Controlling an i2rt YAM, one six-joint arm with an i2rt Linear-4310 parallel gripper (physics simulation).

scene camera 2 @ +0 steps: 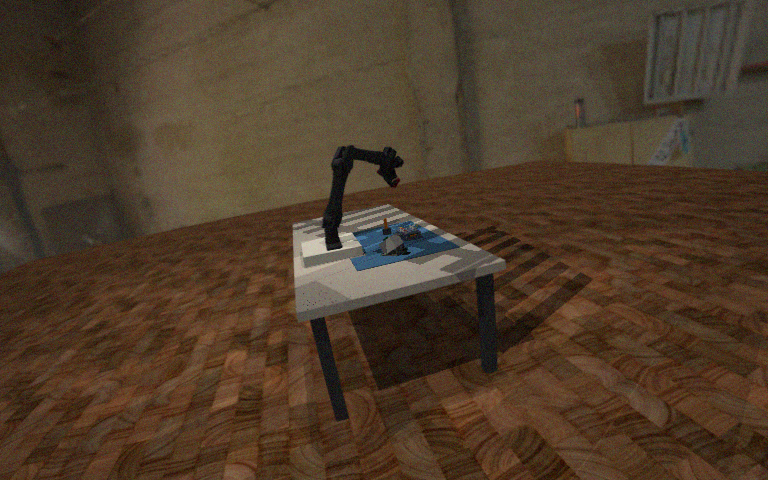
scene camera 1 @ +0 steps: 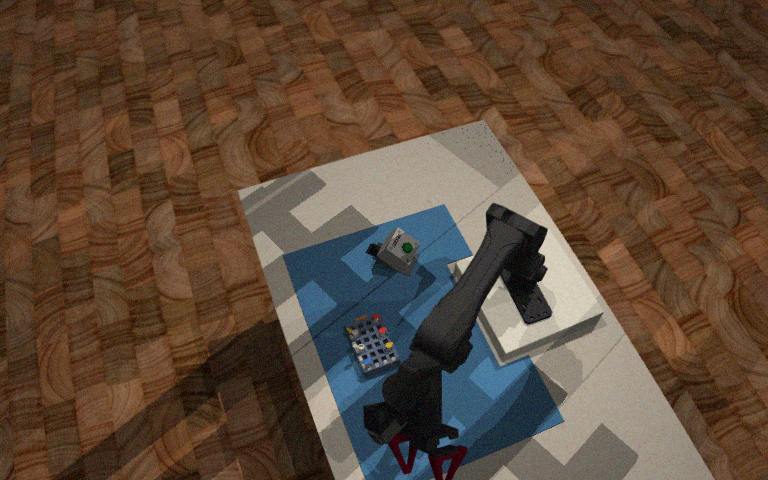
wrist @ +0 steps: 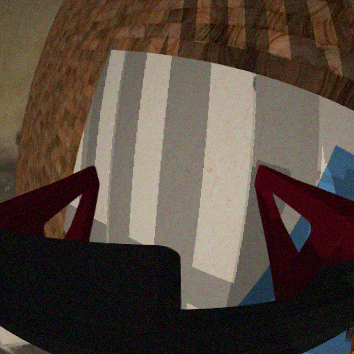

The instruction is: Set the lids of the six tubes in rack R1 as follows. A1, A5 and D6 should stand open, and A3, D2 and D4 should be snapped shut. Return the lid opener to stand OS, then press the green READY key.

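Frame: origin at the arm's base, x right, y up, z back, level; metres.
Seen in the pictures: gripper, between the fingertips: [scene camera 2: 390,181] [wrist: 176,174]; arm's base, origin of its link: [scene camera 2: 333,243] [scene camera 1: 521,286].
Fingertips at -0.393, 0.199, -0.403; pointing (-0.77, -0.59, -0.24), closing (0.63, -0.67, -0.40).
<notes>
Pixels of each thing's top centre, then the offset from my fingertips to it, as dx, dy, dz. "pt": a spot on its surface instead. Level surfaces: height alone.
- Rack R1, centre of its top: [scene camera 1: 370,334] [scene camera 2: 408,224] +0.381, -0.181, +0.022
- upright orange handle, a spot on its surface: [scene camera 2: 385,223] pt +0.248, -0.185, +0.110
- dark holder, centre of its top: [scene camera 2: 386,228] +0.243, -0.212, +0.108
- grey box, a spot on its surface: [scene camera 1: 398,261] pt +0.552, -0.196, +0.148
- blue mat, height of its surface: dy -0.244
- pale table, height of its surface: dy -0.248
- small black part, a spot on its surface: [scene camera 1: 372,249] pt +0.631, -0.237, +0.107
Rack R1 [scene camera 1: 380,370] [scene camera 2: 408,232] stands on the blue mat, with small tubes and red, yellow, blue and white parts; their lid states are too small to tell. An upright orange handle [scene camera 2: 385,223], apparently the lid opener, stands in a dark holder [scene camera 2: 386,231] beside the rack in scene camera 2; the arm seems to hide it in scene camera 1. The green READY key [scene camera 1: 407,247] is on a grey box [scene camera 1: 398,261] [scene camera 2: 391,245]. My gripper [scene camera 1: 427,473] [scene camera 2: 395,182] [wrist: 176,174] is open and empty, high above the table, away from rack and box.
The blue mat [scene camera 1: 489,376] [scene camera 2: 370,263] [wrist: 342,167] lies on the pale table [scene camera 1: 373,192] [scene camera 2: 396,285] [wrist: 225,175]. The arm's base stands on a white slab [scene camera 1: 557,314] [scene camera 2: 325,257]. A small black part [scene camera 1: 372,249] sits at the grey box's side. Striped shadows cross the table.
</notes>
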